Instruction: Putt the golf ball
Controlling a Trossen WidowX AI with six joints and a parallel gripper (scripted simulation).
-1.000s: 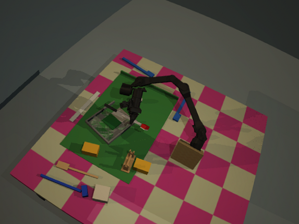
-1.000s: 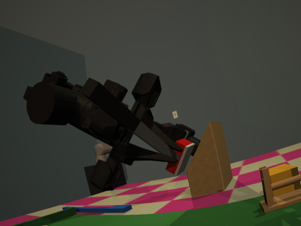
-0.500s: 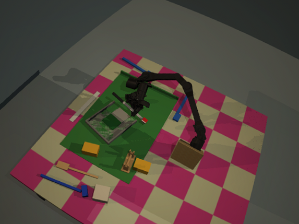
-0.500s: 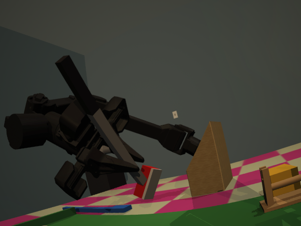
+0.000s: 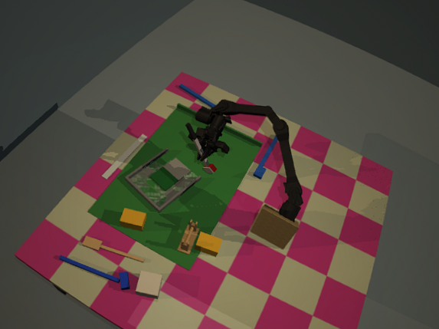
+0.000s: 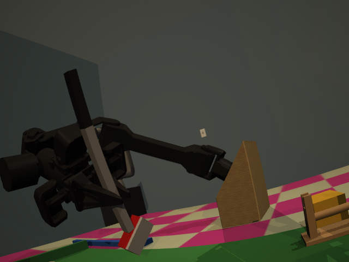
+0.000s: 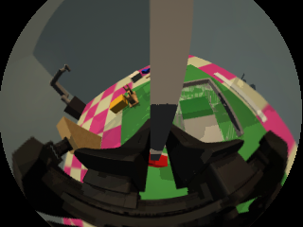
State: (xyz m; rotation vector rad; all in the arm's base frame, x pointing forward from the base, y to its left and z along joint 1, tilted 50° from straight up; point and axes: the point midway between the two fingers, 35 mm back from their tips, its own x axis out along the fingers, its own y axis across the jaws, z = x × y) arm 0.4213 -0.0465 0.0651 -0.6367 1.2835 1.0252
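My gripper tip is 1 cm short of the red putter, 2 cm to the left of it and 4 cm below it. Round my gripper tip: white golf ball: 5 cm ahead, 17 cm to the right, 11 cm below; wooden stand: 11 cm behind, 27 cm to the left, 10 cm below.
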